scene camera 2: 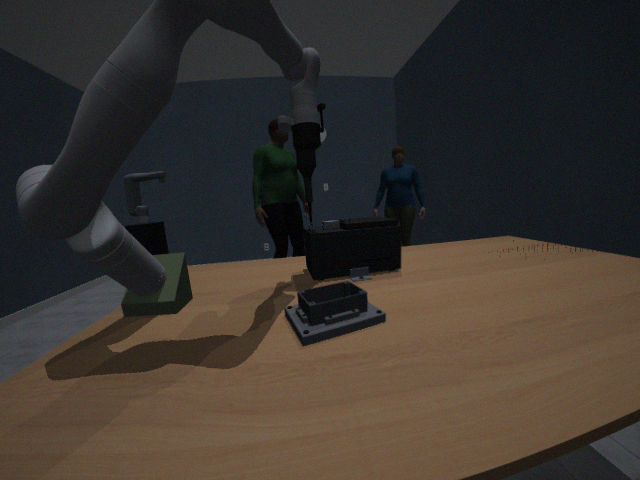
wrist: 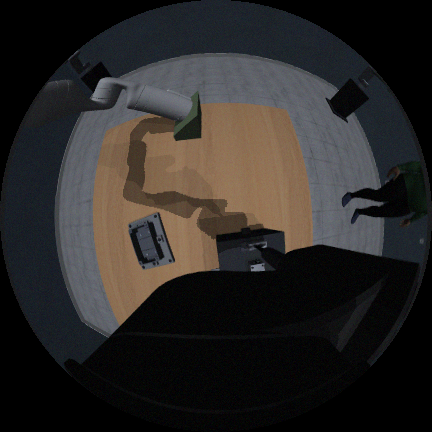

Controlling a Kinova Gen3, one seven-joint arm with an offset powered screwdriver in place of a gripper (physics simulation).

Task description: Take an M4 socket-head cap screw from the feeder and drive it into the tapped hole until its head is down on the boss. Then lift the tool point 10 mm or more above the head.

Labels:
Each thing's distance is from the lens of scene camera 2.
black feeder (scene camera 2: 329, 258): 70 cm
grey base plate (scene camera 2: 317, 333): 43 cm
The marked spots on the black feeder and the grey base plate are 32 cm apart.

